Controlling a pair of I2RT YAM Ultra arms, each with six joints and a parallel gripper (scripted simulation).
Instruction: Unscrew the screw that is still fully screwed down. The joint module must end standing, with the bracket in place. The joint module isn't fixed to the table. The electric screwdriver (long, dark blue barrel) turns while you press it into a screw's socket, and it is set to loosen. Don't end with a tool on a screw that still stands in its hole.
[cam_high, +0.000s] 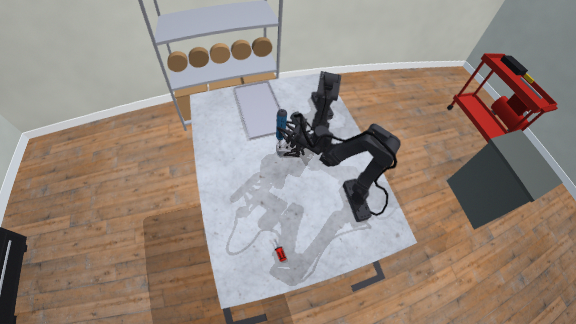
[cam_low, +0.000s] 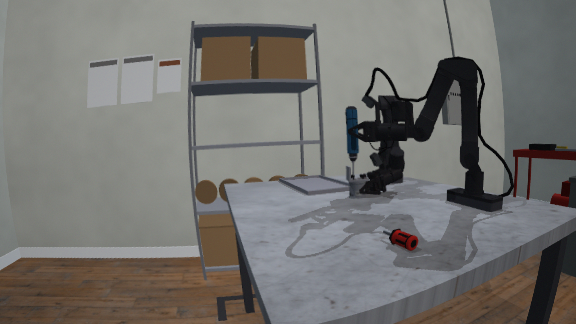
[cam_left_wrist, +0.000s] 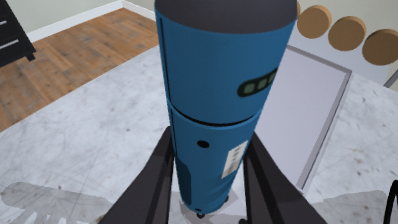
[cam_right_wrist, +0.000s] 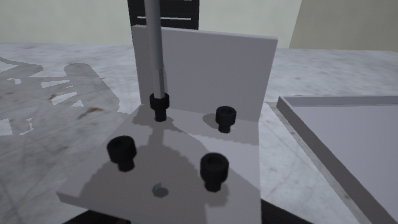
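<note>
The joint module lies right at my right hand. Also, from my right hand: screw: 2 cm ahead, 1 cm to the left, 5 cm above; grey bracket: 5 cm above; bit: 2 cm ahead, 1 cm to the left, 7 cm above.
</note>
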